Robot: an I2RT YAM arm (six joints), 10 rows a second.
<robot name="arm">
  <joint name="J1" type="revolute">
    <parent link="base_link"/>
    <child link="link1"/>
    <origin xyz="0 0 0.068" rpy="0 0 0"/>
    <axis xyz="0 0 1"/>
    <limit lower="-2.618" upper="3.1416"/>
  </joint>
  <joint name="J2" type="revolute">
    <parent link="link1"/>
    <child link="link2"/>
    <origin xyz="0.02 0.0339 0.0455" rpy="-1.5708 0 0"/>
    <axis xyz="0 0 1"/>
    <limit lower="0" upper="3.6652"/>
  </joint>
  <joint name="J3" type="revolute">
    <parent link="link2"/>
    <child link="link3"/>
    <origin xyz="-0.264 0 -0.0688" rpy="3.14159 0 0"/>
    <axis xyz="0 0 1"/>
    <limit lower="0" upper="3.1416"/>
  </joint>
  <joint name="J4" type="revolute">
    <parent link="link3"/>
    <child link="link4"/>
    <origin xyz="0.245 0.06 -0.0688" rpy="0 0 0"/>
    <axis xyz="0 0 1"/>
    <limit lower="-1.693" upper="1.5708"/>
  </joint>
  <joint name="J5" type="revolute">
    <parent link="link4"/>
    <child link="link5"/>
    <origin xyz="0.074 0.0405 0.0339" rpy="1.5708 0 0"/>
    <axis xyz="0 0 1"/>
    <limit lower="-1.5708" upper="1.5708"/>
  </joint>
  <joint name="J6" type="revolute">
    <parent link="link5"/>
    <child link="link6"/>
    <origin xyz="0.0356 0 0.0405" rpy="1.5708 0 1.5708"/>
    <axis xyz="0 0 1"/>
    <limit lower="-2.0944" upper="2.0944"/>
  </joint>
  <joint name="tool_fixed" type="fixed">
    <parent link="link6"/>
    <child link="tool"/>
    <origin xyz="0 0 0" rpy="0 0 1.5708"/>
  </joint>
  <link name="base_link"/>
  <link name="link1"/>
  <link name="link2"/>
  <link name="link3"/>
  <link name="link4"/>
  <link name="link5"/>
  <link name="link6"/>
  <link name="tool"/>
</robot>
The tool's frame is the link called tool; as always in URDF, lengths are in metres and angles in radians.
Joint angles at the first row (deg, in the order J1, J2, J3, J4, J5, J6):
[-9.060 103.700 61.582 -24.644 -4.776 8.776]
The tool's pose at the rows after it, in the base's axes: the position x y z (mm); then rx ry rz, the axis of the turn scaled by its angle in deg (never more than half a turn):
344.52 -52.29 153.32 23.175 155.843 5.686
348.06 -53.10 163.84 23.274 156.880 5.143
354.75 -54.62 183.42 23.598 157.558 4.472
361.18 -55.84 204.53 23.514 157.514 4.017
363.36 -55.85 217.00 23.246 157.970 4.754
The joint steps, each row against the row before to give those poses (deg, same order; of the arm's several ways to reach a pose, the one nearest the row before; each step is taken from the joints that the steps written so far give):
[0.000 0.000 1.136 -2.031 0.569 -0.088]
[0.000 -0.001 2.841 -3.870 0.393 -0.153]
[-0.021 0.002 4.919 -5.617 0.503 0.022]
[0.000 -0.001 5.005 -4.941 0.305 -0.109]
[-0.001 0.001 2.973 -3.408 -0.546 -0.154]

